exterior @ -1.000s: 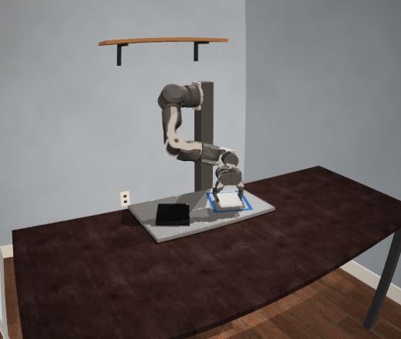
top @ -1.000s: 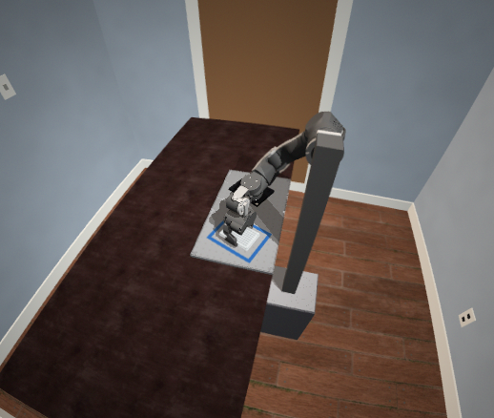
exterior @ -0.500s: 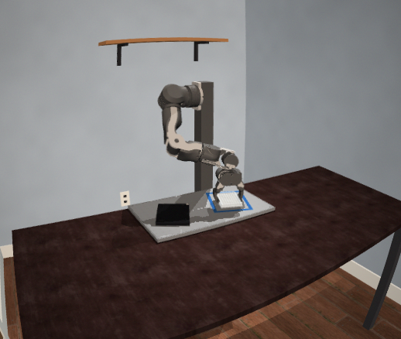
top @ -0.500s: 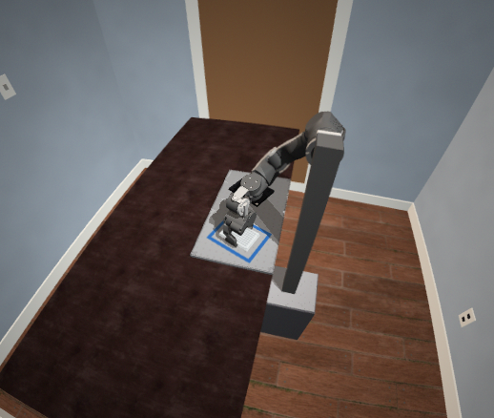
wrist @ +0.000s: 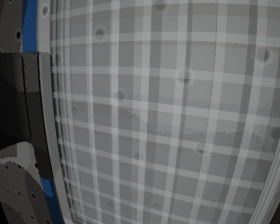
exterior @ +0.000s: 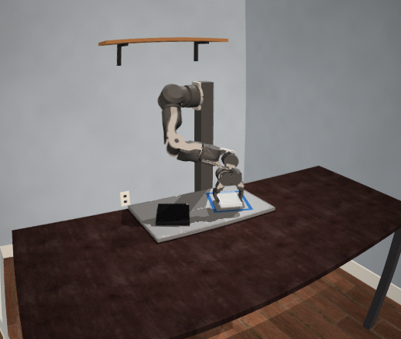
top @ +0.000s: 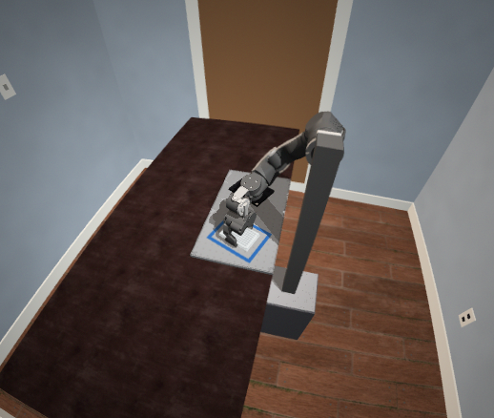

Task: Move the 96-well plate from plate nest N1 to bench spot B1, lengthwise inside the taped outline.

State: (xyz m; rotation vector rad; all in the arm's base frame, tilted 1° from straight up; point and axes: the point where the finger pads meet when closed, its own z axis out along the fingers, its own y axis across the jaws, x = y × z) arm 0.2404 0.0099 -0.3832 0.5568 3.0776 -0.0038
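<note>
Now: the white 96-well plate right at my hand. The rest, counted from my hand: black plate nest N1: 25 cm to the right, 1 cm ahead.
</note>
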